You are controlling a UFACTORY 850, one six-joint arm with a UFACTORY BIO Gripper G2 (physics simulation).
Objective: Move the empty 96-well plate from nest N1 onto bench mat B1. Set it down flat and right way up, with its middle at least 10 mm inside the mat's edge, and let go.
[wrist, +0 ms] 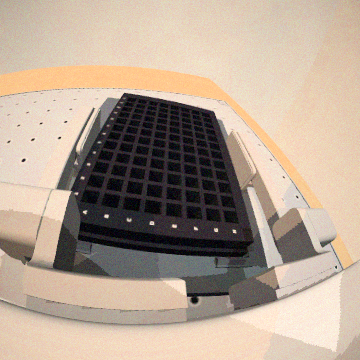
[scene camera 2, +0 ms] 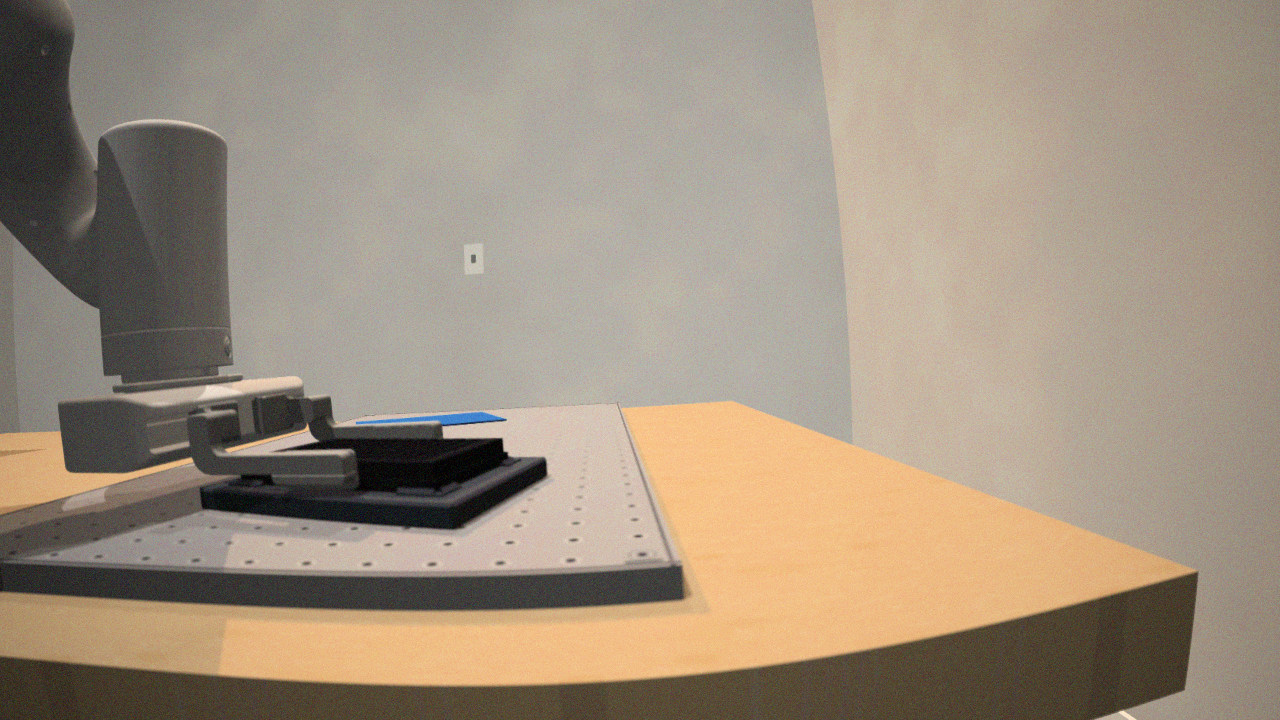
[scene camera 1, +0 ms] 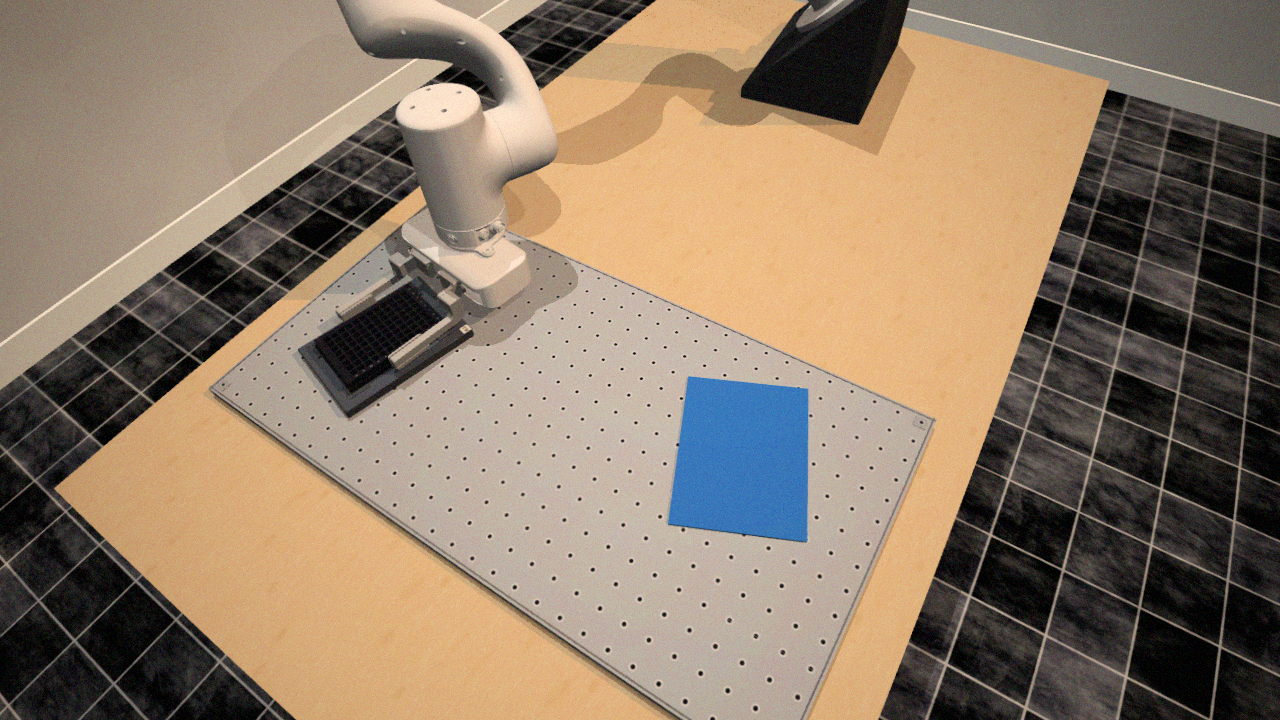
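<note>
The black 96-well plate [scene camera 1: 386, 327] [scene camera 2: 469, 462] [wrist: 160, 165] lies flat and right way up in the dark grey nest N1 [scene camera 1: 393, 385] [scene camera 2: 384, 513] [wrist: 165, 264]. My gripper [scene camera 1: 366, 338] [scene camera 2: 395, 450] [wrist: 165, 144] reaches level over the nest, with one finger along each long side of the plate. It is open; in the wrist view a narrow gap shows between the plate and each finger pad. The blue bench mat B1 [scene camera 1: 741, 458] [scene camera 2: 456, 419] lies flat at the other end of the board, with nothing on it in scene camera 1.
The nest and mat lie on a grey perforated board [scene camera 1: 537, 429] [scene camera 2: 572, 501] [wrist: 30, 125] on the wooden table [scene camera 1: 805, 223] [scene camera 2: 805, 537]. The black arm base [scene camera 1: 827, 67] stands at the back of the table. A wall stands beyond the table.
</note>
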